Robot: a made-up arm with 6 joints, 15 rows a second.
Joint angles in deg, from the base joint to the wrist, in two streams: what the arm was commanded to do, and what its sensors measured. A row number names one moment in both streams.
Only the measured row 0 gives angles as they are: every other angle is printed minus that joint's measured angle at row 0.
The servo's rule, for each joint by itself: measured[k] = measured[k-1] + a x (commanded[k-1-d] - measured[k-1]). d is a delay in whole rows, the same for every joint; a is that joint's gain. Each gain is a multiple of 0.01, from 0.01 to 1. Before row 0 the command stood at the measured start. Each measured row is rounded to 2 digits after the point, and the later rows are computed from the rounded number. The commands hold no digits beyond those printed.
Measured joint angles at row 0: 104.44 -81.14 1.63 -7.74 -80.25 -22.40
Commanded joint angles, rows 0 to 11: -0.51 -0.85 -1.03 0.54 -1.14 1.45; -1.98 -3.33 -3.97 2.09 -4.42 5.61; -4.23 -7.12 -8.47 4.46 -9.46 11.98; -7.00 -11.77 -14.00 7.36 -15.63 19.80; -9.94 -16.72 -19.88 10.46 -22.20 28.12; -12.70 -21.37 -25.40 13.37 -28.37 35.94; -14.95 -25.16 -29.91 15.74 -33.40 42.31; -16.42 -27.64 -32.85 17.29 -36.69 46.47; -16.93 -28.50 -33.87 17.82 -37.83 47.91; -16.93 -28.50 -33.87 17.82 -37.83 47.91; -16.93 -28.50 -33.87 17.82 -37.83 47.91; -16.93 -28.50 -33.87 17.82 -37.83 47.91
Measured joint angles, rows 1 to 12: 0.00 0.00 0.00 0.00 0.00 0.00; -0.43 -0.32 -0.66 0.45 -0.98 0.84; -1.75 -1.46 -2.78 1.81 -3.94 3.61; -3.86 -3.61 -6.42 4.01 -8.69 8.46; -6.53 -6.71 -11.27 6.79 -14.66 15.04; -9.43 -10.51 -16.78 9.84 -21.14 22.63; -12.21 -14.64 -22.30 12.77 -27.36 30.35; -14.54 -18.64 -27.17 15.24 -32.55 37.29; -16.14 -22.06 -30.81 16.94 -36.11 42.61; -16.81 -24.51 -32.77 17.67 -37.59 45.68; -16.91 -26.03 -33.47 17.79 -37.80 46.97; -16.93 -26.97 -33.73 17.81 -37.83 47.52
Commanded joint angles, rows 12 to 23: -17.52 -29.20 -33.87 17.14 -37.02 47.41; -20.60 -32.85 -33.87 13.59 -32.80 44.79; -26.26 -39.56 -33.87 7.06 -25.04 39.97; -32.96 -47.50 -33.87 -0.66 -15.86 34.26; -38.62 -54.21 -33.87 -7.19 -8.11 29.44; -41.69 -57.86 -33.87 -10.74 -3.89 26.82; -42.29 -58.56 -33.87 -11.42 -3.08 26.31; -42.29 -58.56 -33.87 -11.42 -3.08 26.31; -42.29 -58.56 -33.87 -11.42 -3.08 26.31; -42.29 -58.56 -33.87 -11.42 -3.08 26.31; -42.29 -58.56 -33.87 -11.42 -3.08 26.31; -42.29 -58.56 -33.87 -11.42 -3.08 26.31
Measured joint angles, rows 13 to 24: -16.93 -27.55 -33.82 17.82 -37.83 47.75; -17.43 -28.18 -33.85 17.26 -37.13 47.55; -20.12 -29.95 -33.86 14.21 -33.41 45.95; -25.34 -33.60 -33.87 8.28 -26.21 42.48; -31.82 -38.88 -33.87 0.86 -17.31 37.71; -37.60 -44.71 -33.87 -5.82 -9.40 32.91; -41.08 -49.71 -33.87 -9.90 -4.66 29.38; -42.11 -53.07 -33.87 -11.16 -3.30 27.60; -42.26 -55.16 -33.87 -11.38 -3.11 26.85; -42.29 -56.45 -33.87 -11.41 -3.08 26.54; -42.29 -57.25 -33.87 -11.42 -3.08 26.41; -42.29 -57.75 -33.87 -11.42 -3.08 26.35
